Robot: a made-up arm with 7 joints. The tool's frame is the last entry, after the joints. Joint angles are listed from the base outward. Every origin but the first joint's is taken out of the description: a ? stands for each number. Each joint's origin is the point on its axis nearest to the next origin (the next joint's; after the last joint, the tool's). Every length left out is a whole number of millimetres.
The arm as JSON. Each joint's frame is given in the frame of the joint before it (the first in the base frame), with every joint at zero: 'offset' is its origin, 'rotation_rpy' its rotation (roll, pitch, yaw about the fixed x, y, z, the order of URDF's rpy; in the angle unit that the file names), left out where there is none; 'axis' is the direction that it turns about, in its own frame. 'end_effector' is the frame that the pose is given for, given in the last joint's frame.
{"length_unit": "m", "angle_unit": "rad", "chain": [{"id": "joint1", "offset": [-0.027, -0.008, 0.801], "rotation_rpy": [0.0, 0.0, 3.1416], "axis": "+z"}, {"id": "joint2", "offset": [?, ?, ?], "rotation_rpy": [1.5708, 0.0, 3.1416], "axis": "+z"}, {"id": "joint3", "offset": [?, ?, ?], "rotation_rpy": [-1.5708, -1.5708, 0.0], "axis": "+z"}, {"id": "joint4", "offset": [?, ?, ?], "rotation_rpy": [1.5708, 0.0, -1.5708], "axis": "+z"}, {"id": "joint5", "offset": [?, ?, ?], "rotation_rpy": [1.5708, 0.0, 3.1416], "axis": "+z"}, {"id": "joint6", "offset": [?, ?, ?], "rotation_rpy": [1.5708, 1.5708, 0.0], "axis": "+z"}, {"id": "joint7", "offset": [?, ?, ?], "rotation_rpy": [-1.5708, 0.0, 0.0], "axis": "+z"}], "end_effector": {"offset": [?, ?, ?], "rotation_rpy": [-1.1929, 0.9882, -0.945]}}
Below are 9 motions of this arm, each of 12 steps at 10 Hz.
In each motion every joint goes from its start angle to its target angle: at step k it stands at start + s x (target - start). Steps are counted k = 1, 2, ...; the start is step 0. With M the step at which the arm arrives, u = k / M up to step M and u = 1 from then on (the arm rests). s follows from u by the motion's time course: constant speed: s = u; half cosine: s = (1 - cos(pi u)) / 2; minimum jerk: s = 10 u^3 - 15 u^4 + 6 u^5.
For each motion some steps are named. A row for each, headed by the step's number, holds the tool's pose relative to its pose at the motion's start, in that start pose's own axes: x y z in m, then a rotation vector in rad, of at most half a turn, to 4 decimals.
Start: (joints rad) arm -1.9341 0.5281 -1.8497 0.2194 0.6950 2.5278 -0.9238
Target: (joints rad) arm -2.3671 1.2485 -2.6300 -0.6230 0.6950 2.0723 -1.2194
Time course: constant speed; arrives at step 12
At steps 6, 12:
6: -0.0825 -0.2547 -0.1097 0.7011 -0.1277 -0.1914
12: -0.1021 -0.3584 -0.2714 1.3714 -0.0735 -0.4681

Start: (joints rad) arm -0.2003 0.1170 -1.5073 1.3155 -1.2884 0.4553 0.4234
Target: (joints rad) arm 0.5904 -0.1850 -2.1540 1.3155 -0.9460 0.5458 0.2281
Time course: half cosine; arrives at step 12
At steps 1, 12:
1: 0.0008 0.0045 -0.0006 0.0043 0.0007 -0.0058
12: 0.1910 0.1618 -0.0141 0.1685 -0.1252 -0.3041

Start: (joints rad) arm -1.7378 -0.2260 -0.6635 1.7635 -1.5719 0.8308 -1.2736
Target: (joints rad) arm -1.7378 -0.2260 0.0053 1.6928 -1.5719 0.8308 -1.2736
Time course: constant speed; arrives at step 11
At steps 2, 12:
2: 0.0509 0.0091 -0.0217 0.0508 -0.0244 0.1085
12: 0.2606 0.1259 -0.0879 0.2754 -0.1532 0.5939

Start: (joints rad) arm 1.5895 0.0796 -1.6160 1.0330 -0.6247 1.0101 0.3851
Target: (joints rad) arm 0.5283 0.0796 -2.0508 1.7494 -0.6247 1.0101 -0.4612
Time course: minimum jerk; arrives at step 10
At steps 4, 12:
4: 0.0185 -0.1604 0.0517 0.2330 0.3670 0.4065
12: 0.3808 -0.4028 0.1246 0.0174 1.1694 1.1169

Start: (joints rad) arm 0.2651 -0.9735 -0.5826 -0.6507 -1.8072 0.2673 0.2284
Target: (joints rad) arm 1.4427 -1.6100 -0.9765 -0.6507 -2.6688 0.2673 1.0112
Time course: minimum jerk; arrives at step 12
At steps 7, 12:
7: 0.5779 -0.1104 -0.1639 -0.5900 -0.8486 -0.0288
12: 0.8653 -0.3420 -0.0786 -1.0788 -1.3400 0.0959

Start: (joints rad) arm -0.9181 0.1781 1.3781 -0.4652 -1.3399 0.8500 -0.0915
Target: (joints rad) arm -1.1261 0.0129 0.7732 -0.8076 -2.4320 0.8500 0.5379
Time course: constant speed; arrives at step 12
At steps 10, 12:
10: 0.0150 0.2817 0.0006 0.9786 -0.2937 0.8071
12: 0.0026 0.3306 0.0362 1.1942 -0.4071 0.9137

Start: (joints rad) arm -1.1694 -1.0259 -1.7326 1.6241 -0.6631 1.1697 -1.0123
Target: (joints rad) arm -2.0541 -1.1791 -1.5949 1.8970 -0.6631 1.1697 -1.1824
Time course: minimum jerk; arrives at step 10
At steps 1, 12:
1: -0.0056 -0.0006 0.0002 -0.0001 0.0061 -0.0077
12: -0.5660 0.1740 0.2027 -0.0403 0.5623 -1.0094

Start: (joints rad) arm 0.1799 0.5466 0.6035 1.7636 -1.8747 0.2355 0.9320
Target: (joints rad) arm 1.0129 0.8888 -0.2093 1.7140 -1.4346 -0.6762 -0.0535
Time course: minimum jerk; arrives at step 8
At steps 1, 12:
1: -0.0010 -0.0067 -0.0003 -0.0001 0.0158 0.0134
12: -0.1356 -0.3970 0.2848 -0.3039 1.4757 -0.2386

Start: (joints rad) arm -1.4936 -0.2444 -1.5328 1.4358 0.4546 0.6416 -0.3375
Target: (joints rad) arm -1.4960 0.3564 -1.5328 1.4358 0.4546 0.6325 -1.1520
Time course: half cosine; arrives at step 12
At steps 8, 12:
8: 0.1525 -0.1626 -0.0164 0.2740 0.0002 -0.3535
12: 0.1945 -0.2238 -0.0025 0.3855 -0.0342 -0.4496

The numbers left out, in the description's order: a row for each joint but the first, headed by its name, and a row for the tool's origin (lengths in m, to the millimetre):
joint2: 0.002 0.043 0.0
joint3: 0.008 0.426 0.0
joint4: -0.071 -0.005 0.0
joint5: 0.028 0.358 0.0
joint6: -0.004 -0.103 0.0
joint7: -0.079 -0.008 0.0
tool: -0.025 -0.018 0.0

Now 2 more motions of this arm.
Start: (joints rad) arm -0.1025 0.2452 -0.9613 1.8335 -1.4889 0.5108 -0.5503
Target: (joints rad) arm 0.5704 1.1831 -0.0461 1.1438 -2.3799 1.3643 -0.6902
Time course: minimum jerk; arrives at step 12
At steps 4, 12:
4: 0.1673 0.0388 0.0814 0.1873 -0.4271 0.3408
12: 0.0074 0.1246 0.7124 -0.1918 -1.3739 1.6138

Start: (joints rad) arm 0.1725 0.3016 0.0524 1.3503 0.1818 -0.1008 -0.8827
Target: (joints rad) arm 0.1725 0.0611 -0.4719 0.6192 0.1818 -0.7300 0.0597
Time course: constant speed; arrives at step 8
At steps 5, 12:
5: 0.1528 -0.0194 0.0396 -0.7328 -0.3736 0.2419
12: 0.2073 0.0092 0.0641 -1.1561 -0.5900 0.4501

